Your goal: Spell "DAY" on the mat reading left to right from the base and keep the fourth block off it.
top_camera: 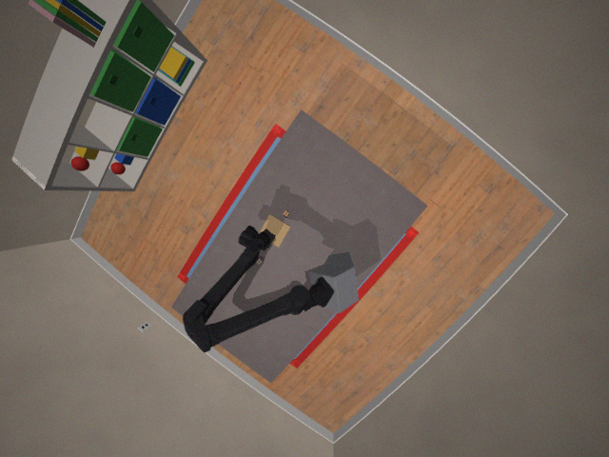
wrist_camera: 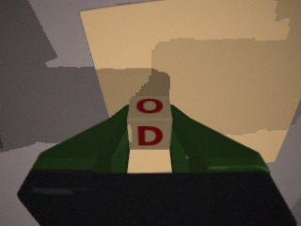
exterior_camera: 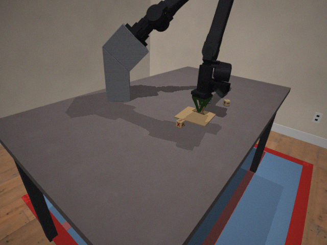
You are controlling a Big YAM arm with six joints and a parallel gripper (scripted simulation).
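The tan mat lies 40 mm to the right of my hand and 20 mm below it. Also, from my hand: wooden block: 10 mm ahead, 160 mm to the right, 10 mm below.
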